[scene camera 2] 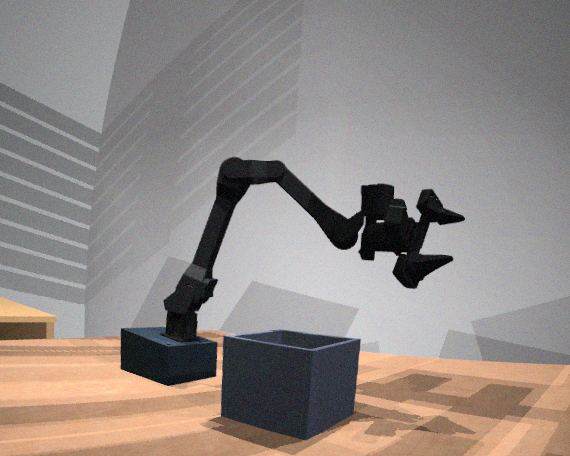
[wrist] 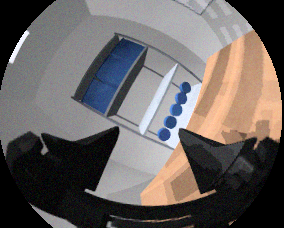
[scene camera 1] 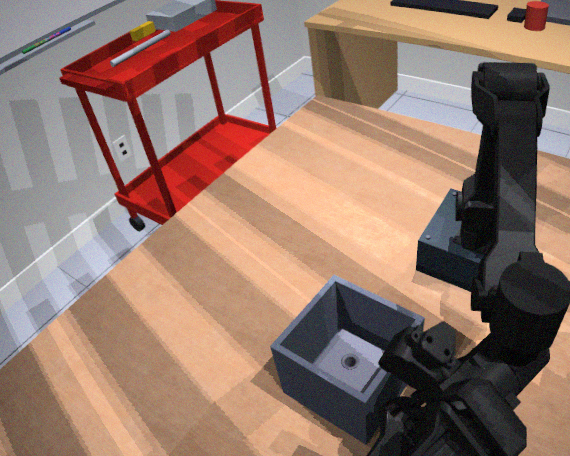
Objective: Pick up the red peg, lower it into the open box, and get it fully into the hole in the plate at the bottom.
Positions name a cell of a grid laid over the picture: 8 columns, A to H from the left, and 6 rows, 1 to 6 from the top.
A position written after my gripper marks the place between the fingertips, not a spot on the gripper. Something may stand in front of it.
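Note:
Plate (scene camera 1: E5). My gripper (scene camera 2: G4). Scene camera 2 does not show the plate, hidden by a grey box. My gripper (wrist: E4). Plate out of frame in the wrist view.

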